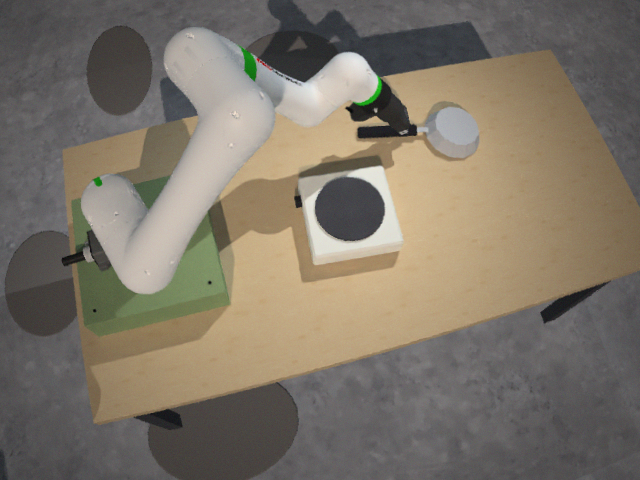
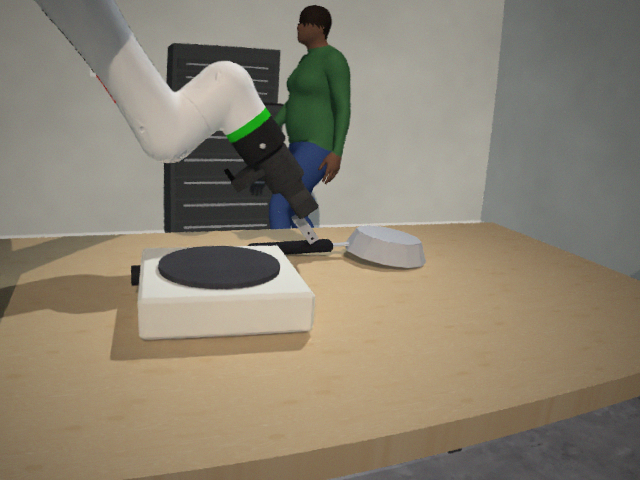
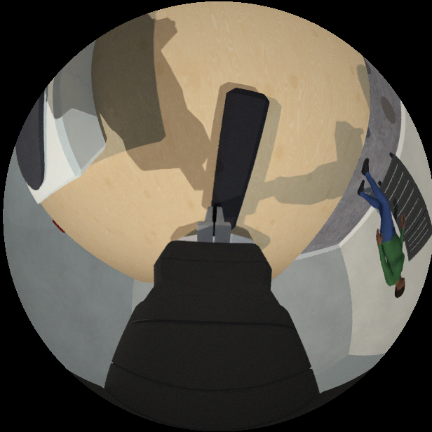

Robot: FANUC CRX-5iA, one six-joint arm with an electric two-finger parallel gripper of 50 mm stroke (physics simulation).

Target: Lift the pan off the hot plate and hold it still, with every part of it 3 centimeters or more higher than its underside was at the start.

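Places are measured from the arm's base along level axes (x ahead, y right, z down), in metres.
Pixels of known places: gripper, fingertip midpoint: (image 1: pixel 404 131) (image 2: pixel 313 240).
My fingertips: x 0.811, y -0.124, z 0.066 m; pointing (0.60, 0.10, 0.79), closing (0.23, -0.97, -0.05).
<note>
For each thing: its middle in the pictures, then the offset to it from my fingertips. "spot": a spot on its surface instead. Level surfaces: height alone.
- light grey pan, body centre: (image 2: pixel 338 247) (image 1: pixel 420 130) dx +0.057, dy +0.003, dz +0.017 m
- white hot plate, body centre: (image 2: pixel 214 285) (image 1: pixel 346 214) dx -0.258, dy +0.198, dz +0.002 m
- dark round heating disc, surface spot: (image 2: pixel 219 266) (image 1: pixel 350 213) spot: dx -0.255, dy +0.217, dz -0.035 m
- wooden table, surface height: dz +0.038 m
- black knob, body centre: (image 2: pixel 136 275) (image 1: pixel 298 201) dx -0.368, dy +0.121, dz +0.003 m
The light grey pan (image 1: pixel 453 129) (image 2: pixel 385 249) appears upside down on the table beyond the hot plate, flat face up. Its black handle (image 1: pixel 376 132) (image 2: pixel 294 248) (image 3: pixel 241 145) points back towards the robot's side, low over the table. The white hot plate (image 1: pixel 393 232) (image 2: pixel 222 316) (image 3: pixel 57 175) has a dark round heating disc (image 1: pixel 349 208) (image 2: pixel 219 266) with no pan on it. My gripper (image 1: pixel 404 132) (image 2: pixel 311 240) (image 3: pixel 214 215) is shut with its fingertips together and nothing visible between them. They are at the pan end of the handle, over or against it; exact contact is hidden.
The wooden table (image 1: pixel 491 248) (image 2: pixel 413 356) (image 3: pixel 300 100) carries the green base block (image 1: pixel 180 297) under the arm. A black knob (image 1: pixel 297 201) (image 2: pixel 135 275) sticks out of the hot plate's side. A person in green (image 2: pixel 318 98) (image 3: pixel 391 257) and a dark drawer cabinet (image 2: pixel 217 196) (image 3: pixel 412 205) stand behind the table.
</note>
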